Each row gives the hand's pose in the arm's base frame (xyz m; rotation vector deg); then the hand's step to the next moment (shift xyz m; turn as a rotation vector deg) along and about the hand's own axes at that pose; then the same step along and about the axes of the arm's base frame.
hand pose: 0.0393 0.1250 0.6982 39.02 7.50 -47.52
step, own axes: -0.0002 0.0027 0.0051 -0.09 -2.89 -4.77
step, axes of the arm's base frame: 0.0010 -0.0017 0.0054 -1.42 1.56 -5.16
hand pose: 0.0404 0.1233 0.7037 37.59 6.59 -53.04
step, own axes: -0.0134 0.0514 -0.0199 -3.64 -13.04 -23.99
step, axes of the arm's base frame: 0.0351 0.0425 0.0134 -7.95 10.73 -24.09
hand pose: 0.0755 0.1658 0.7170 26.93 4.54 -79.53
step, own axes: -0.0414 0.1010 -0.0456 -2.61 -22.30 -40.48
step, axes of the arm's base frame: 0.0985 0.0656 -0.0003 -13.01 14.81 -41.88
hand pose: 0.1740 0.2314 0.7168 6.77 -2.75 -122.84
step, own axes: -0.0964 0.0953 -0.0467 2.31 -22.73 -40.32
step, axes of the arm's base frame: 0.1365 0.0295 -0.0324 -16.05 10.91 -42.08
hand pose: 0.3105 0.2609 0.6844 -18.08 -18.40 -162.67
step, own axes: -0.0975 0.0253 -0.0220 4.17 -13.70 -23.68
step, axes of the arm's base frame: 0.0949 -0.0061 -0.0398 -12.17 6.07 -24.10
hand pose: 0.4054 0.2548 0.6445 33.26 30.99 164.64
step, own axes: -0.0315 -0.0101 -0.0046 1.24 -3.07 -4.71
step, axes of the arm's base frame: 0.0277 0.0008 -0.0186 -2.77 1.62 -4.78
